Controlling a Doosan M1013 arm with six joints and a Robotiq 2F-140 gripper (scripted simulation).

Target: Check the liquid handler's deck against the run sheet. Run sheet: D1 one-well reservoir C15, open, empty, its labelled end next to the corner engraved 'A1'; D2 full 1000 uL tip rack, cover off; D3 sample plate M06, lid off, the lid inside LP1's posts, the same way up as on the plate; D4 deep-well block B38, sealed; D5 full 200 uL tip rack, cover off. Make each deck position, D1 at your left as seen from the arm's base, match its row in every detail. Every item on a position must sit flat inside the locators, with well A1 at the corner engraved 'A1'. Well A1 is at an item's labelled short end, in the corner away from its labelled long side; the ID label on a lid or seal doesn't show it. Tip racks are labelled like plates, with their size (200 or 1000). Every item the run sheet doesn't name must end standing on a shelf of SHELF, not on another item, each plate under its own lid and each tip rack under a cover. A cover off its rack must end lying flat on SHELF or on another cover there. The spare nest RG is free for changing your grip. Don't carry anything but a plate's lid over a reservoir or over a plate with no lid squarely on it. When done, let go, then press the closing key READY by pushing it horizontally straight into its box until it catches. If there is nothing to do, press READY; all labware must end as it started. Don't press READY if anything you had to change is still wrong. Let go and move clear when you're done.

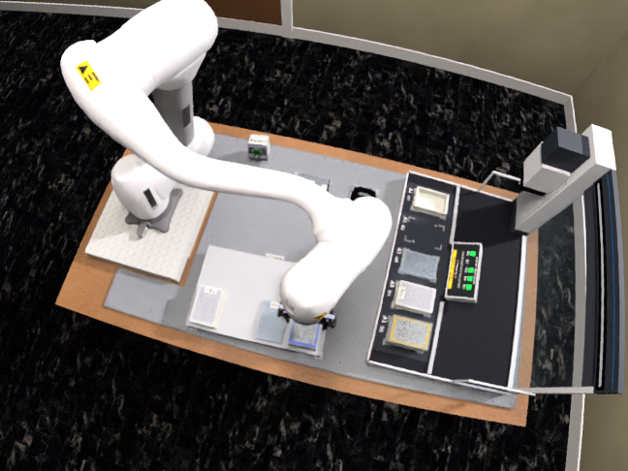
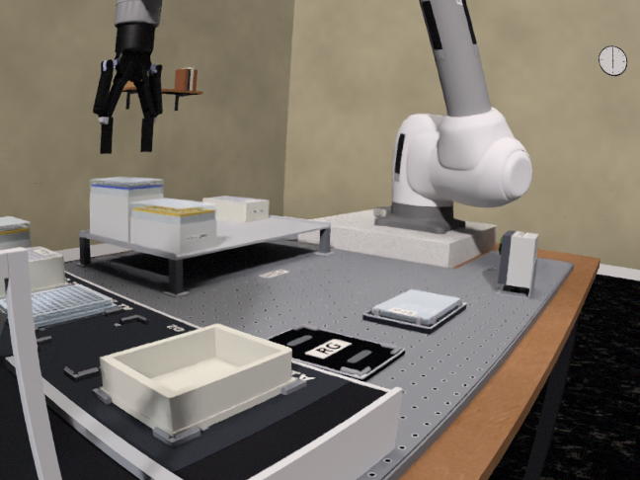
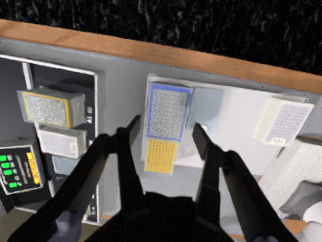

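Right now my hand is 11 cm above the blue-rimmed tip rack, 1 cm to the right of it and 1 cm past it. From my hand the other things lie so: shelf: 18 cm below, 16 cm behind, 6 cm to the left; RG nest: 51 cm to the left, 23 cm below, 10 cm ahead; clear plate: 33 cm ahead, 30 cm to the left, 18 cm below.
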